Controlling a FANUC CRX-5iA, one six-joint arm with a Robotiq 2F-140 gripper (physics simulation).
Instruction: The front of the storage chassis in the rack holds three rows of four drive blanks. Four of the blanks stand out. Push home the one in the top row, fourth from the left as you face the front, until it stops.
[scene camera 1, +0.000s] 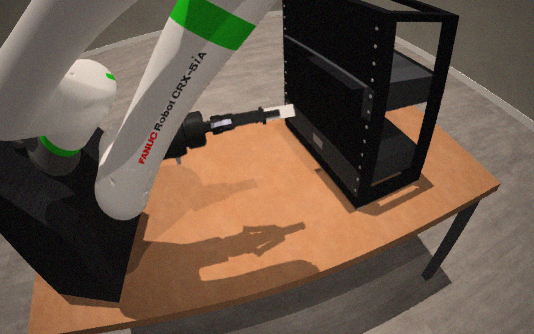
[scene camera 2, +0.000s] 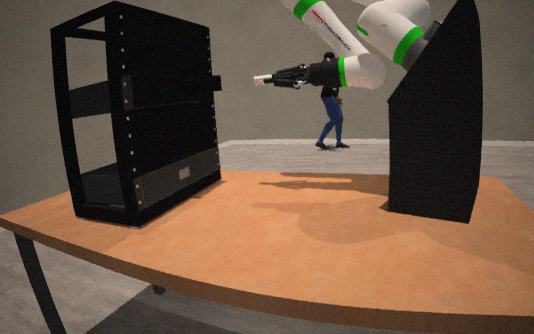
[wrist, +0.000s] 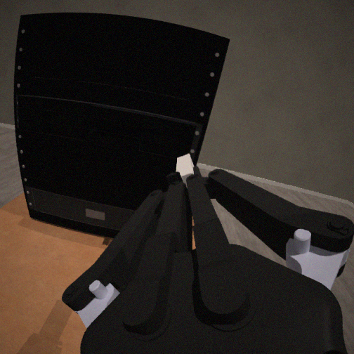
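Pixels of known places: gripper, fingertip midpoint: (scene camera 1: 292, 110) (scene camera 2: 255, 81); arm's base, link origin: (scene camera 1: 53, 148) (scene camera 2: 430, 63).
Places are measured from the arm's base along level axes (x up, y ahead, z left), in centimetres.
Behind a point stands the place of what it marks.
The storage chassis (scene camera 1: 367, 102) {x -2.9, y 76.6, z -1.9 cm} (scene camera 2: 128, 92) {x -3.1, y 70.0, z 42.3 cm} (wrist: 110, 125) is a dark unit across the middle of the black rack (scene camera 1: 444, 60) {x 7.8, y 103.0, z -0.8 cm} (scene camera 2: 63, 100) {x -1.6, y 95.0, z 48.7 cm} (wrist: 212, 85). Its front is too dark to tell the rows or single blanks apart; in the wrist view a faint rectangular outline shows near its upper right. How far the named blank stands out cannot be seen. My gripper (scene camera 1: 270, 114) (scene camera 2: 270, 79) (wrist: 186, 165) is shut, with a pale block-like tip (scene camera 1: 281, 111) (scene camera 2: 261, 79) (wrist: 185, 164) at its fingertips. In scene camera 2 it is level and apart from the rack front, at about chassis height.
A lower unit with a light label (scene camera 1: 317, 140) {x -29.6, y 73.4, z 20.3 cm} (scene camera 2: 184, 173) {x -29.8, y 73.4, z 20.4 cm} (wrist: 95, 214) sits at the rack's bottom. The rack stands on a wooden table (scene camera 1: 280, 190) {x -39.1, y 57.8, z 11.0 cm} (scene camera 2: 300, 260) {x -39.1, y 25.1, z 43.9 cm} (wrist: 20, 250). The arm's black pedestal (scene camera 1: 90, 240) {x -18.0, y 5.1, z -14.0 cm} (scene camera 2: 435, 140) {x -19.5, y 0.0, z 16.8 cm} stands opposite. A person (scene camera 2: 331, 110) is behind the gripper.
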